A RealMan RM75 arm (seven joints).
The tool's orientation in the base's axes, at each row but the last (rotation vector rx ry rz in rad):
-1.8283, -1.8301, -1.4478
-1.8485, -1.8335, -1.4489
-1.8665, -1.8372, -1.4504
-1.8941, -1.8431, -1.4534
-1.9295, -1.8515, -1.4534
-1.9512, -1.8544, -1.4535
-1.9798, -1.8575, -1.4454
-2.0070, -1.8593, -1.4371
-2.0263, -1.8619, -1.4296
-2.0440, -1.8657, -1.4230
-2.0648, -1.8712, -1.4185
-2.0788, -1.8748, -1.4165
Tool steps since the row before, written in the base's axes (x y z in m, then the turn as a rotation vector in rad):
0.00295, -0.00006, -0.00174, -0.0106, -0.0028, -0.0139
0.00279, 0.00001, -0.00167, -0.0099, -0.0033, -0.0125
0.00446, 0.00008, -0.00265, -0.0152, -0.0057, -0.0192
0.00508, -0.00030, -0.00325, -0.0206, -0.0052, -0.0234
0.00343, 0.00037, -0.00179, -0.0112, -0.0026, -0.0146
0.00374, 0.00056, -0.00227, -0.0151, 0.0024, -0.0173
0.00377, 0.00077, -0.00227, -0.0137, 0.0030, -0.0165
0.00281, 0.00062, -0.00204, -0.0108, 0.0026, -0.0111
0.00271, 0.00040, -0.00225, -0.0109, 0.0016, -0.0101
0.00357, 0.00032, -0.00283, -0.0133, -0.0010, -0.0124
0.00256, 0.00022, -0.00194, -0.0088, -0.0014, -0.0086
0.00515, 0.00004, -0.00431, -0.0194, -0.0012, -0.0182
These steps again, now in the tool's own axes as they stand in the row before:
-0.00195, 0.00164, 0.00229, -0.0093, -0.0151, -0.0001
-0.00178, 0.00151, 0.00227, -0.0088, -0.0137, -0.0008
-0.00274, 0.00237, 0.00372, -0.0139, -0.0209, -0.0016
-0.00347, 0.00261, 0.00420, -0.0153, -0.0276, -0.0019
-0.00158, 0.00178, 0.00307, -0.0094, -0.0160, 0.0001
-0.00177, 0.00170, 0.00367, -0.0068, -0.0219, 0.0026
-0.00153, 0.00165, 0.00386, -0.0061, -0.0205, 0.0033
-0.00126, 0.00102, 0.00313, -0.0034, -0.0152, 0.0016
-0.00150, 0.00088, 0.00309, -0.0035, -0.0145, 0.0004
-0.00199, 0.00127, 0.00391, -0.0066, -0.0169, -0.0011
-0.00133, 0.00094, 0.00277, -0.0052, -0.0112, -0.0009
-0.00319, 0.00176, 0.00564, -0.0095, -0.0248, -0.0014

